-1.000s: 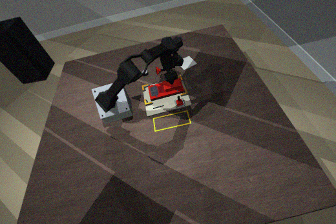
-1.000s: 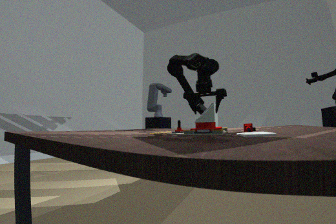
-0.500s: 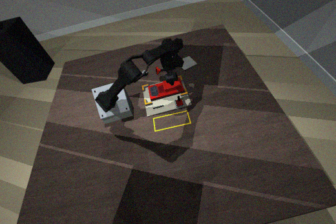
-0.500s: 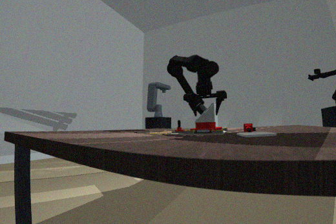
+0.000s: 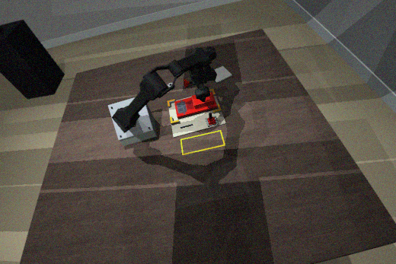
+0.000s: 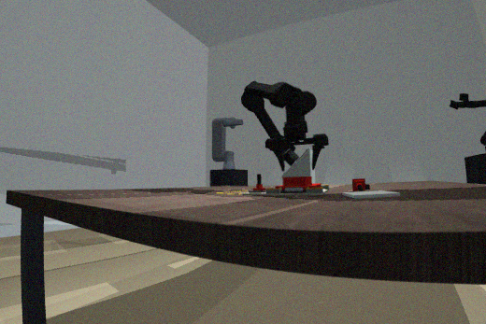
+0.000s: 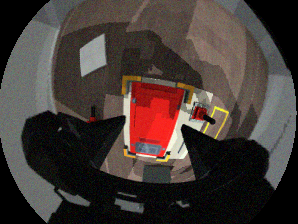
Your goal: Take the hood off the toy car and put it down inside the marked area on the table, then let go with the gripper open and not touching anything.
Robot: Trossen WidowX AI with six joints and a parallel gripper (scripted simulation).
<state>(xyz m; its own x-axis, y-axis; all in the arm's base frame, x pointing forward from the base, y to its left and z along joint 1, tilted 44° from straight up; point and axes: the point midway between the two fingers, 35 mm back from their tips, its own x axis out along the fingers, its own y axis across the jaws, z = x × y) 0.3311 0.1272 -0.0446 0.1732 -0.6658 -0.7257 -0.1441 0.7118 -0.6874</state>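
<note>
Right now the red hood is 3 cm below my gripper tip. Round my gripper tip: base plate: 4 cm behind, 3 cm to the right, 6 cm below; dark ring: 17 cm behind, 17 cm to the left, 6 cm below; flat white tile: 11 cm ahead, 21 cm to the left, 7 cm below.
</note>
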